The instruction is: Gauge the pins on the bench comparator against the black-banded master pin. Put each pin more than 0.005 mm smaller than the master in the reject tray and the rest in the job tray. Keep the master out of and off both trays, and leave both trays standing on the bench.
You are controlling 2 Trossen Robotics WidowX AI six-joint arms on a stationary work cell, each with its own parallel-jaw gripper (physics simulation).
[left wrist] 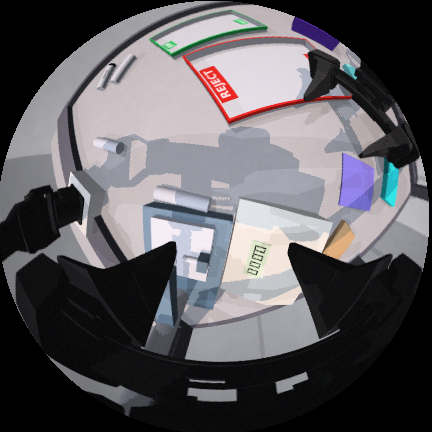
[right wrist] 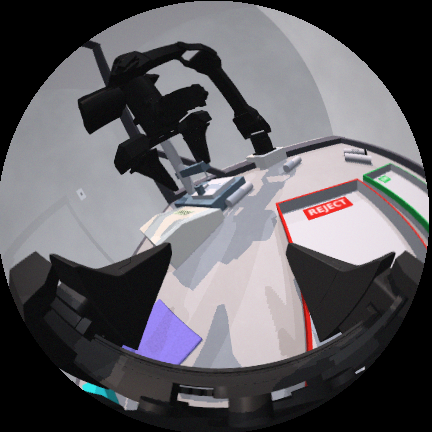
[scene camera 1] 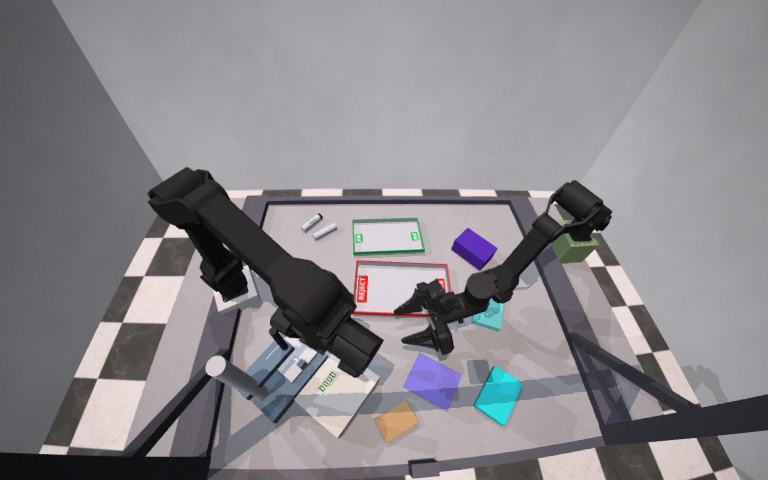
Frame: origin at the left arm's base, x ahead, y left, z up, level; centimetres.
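Seen in the pictures: left gripper, fingertip midpoint: (left wrist: 234, 248) (right wrist: 193, 174); right gripper, fingertip midpoint: (left wrist: 332, 122) (right wrist: 230, 249) (scene camera 1: 397, 326); left arm's base, origin of the base link: (left wrist: 75, 203) (right wrist: 264, 151) (scene camera 1: 233, 287); right arm's base, origin of the base link: (scene camera 1: 577, 232).
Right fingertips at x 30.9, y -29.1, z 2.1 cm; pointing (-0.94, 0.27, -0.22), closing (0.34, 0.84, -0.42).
Pixels of each thing's top centre, then the offset from my right fingertips to it. "spot": a spot on its surface instead.
- black-banded master pin, middle of its top: (left wrist: 102, 74) (scene camera 1: 311, 220) (right wrist: 354, 148) dz -3.9, dx -4.2, dy +42.8 cm
- plain pin, middle of its top: (left wrist: 119, 66) (right wrist: 357, 154) (scene camera 1: 324, 229) dz -4.0, dx -2.1, dy +37.5 cm
- green job tray, middle of its top: (left wrist: 204, 24) (scene camera 1: 387, 234) dz -4.2, dx +13.8, dy +27.1 cm
- more pin, middle of its top: (left wrist: 178, 198) (right wrist: 237, 189) dz -4.0, dx -18.3, dy +9.5 cm
- red reject tray, surface spot: (left wrist: 230, 120) spot: dz -4.2, dx -6.5, dy +9.5 cm
- cream readout box, surface spot: (left wrist: 280, 240) spot: dz -1.5, dx -14.8, dy -3.1 cm
- lilac, middle of its top: (right wrist: 147, 345) (left wrist: 359, 184) (scene camera 1: 433, 380) dz -5.5, dx +1.8, dy -13.5 cm
- cyan, middle of its top: (scene camera 1: 500, 394) (left wrist: 392, 180) dz -4.3, dx +12.6, dy -23.9 cm
- teal block, middle of its top: (scene camera 1: 489, 305) dz -4.1, dx +25.2, dy -6.3 cm
The black-banded master pin (scene camera 1: 311, 222) (left wrist: 106, 76) (right wrist: 355, 151) lies beside a plain pin (scene camera 1: 325, 231) (left wrist: 123, 68) (right wrist: 358, 159) left of the green job tray (scene camera 1: 388, 251) (left wrist: 173, 54). Another pin (left wrist: 108, 145) (right wrist: 292, 164) lies near the left arm's base. One more pin (left wrist: 182, 198) (right wrist: 239, 195) lies along the edge of the blue comparator (left wrist: 224, 240) (right wrist: 235, 186). The red reject tray (scene camera 1: 355, 288) (left wrist: 230, 120) shows no pin. My left gripper (left wrist: 234, 248) (right wrist: 193, 174) is open above the comparator, its fingers largely hidden in the scene view. My right gripper (scene camera 1: 399, 326) (left wrist: 332, 122) (right wrist: 230, 249) is open and empty by the reject tray's front edge.
The cream readout box (scene camera 1: 339, 399) (left wrist: 280, 240) stands beside the comparator. Purple (scene camera 1: 474, 249), lilac (scene camera 1: 432, 381), cyan (scene camera 1: 498, 396) and orange (scene camera 1: 396, 421) blocks lie at the right and front. A teal block (scene camera 1: 489, 316) is partly under the right arm.
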